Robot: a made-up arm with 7 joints. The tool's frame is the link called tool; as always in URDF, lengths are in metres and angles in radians. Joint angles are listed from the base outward.
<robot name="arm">
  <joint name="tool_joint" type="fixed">
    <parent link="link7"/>
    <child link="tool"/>
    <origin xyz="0 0 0" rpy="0 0 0"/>
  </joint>
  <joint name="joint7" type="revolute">
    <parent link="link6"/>
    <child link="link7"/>
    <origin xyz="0.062 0.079 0" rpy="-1.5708 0 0"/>
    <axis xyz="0 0 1"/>
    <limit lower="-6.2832" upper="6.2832"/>
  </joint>
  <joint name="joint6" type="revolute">
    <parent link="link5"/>
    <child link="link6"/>
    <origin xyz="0 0 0" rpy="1.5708 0 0"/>
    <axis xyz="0 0 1"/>
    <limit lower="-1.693" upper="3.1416"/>
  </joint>
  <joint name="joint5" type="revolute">
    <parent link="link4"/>
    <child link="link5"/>
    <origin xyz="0.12 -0.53 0" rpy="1.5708 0 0"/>
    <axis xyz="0 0 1"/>
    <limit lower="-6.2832" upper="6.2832"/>
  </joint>
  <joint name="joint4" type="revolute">
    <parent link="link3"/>
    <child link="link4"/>
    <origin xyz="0.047 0 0" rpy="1.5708 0 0"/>
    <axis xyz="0 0 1"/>
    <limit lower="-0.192" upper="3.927"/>
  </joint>
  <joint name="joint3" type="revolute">
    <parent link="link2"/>
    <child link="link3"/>
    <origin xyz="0 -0.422 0" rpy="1.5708 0 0"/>
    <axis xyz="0 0 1"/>
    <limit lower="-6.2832" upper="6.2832"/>
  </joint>
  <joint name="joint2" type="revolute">
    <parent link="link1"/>
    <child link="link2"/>
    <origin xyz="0 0 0" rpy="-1.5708 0 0"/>
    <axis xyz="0 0 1"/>
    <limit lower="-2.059" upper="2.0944"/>
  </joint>
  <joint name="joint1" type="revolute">
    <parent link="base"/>
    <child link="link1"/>
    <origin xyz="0 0 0.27" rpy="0 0 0"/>
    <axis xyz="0 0 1"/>
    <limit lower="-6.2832" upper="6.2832"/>
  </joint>
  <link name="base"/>
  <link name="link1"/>
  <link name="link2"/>
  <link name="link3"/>
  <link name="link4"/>
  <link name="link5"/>
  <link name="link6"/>
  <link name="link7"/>
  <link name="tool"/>
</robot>
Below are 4 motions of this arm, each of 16 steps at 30 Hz.
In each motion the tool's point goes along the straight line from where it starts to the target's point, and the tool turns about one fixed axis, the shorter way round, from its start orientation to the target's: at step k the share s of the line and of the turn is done. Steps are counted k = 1, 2, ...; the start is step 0. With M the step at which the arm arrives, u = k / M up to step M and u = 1 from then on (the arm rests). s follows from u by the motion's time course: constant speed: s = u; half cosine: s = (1 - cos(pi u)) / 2; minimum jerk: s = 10 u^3 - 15 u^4 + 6 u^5.
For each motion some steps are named. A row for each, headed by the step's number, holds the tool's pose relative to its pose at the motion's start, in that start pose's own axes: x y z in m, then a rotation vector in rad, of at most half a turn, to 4 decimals.
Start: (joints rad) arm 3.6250 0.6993 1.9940 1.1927 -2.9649 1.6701 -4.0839
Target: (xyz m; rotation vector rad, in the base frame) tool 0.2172 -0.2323 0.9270 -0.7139 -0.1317 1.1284
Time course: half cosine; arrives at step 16
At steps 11, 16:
11: 0.2950 -0.0239 -0.0451 -0.1458 0.8381 -0.0911
16: 0.3793 -0.0307 -0.0580 -0.1874 1.0776 -0.1172

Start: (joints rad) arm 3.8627 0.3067 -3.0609 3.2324 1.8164 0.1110 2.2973
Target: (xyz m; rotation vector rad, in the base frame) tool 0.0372 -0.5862 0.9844 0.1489 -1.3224 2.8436
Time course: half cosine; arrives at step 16
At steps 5, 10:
5: -0.0783 -0.0330 -0.0600 -0.0492 -0.1803 0.2514
10: -0.2437 -0.1026 -0.1868 -0.1531 -0.5611 0.7820

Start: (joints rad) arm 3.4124 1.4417 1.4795 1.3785 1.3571 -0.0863 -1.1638
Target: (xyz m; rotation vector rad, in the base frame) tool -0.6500 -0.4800 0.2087 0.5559 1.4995 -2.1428
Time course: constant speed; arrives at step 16
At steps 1, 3, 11, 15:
1: 0.0156 0.0032 -0.0252 0.0414 0.0177 0.0317
3: 0.0467 0.0097 -0.0756 0.1242 0.0531 0.0952
11: 0.1711 0.0355 -0.2771 0.4554 0.1946 0.3491
15: 0.2333 0.0484 -0.3778 0.6210 0.2654 0.4760

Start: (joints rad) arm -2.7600 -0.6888 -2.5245 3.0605 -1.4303 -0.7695 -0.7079
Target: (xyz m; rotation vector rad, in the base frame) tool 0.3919 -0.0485 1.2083 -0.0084 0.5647 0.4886
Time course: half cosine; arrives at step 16
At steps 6, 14, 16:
6: -0.0613 0.0852 -0.0163 0.2312 -0.0998 -0.4598
14: -0.1911 0.2655 -0.0508 0.7205 -0.3111 -1.4330
16: -0.1987 0.2760 -0.0528 0.7490 -0.3234 -1.4897

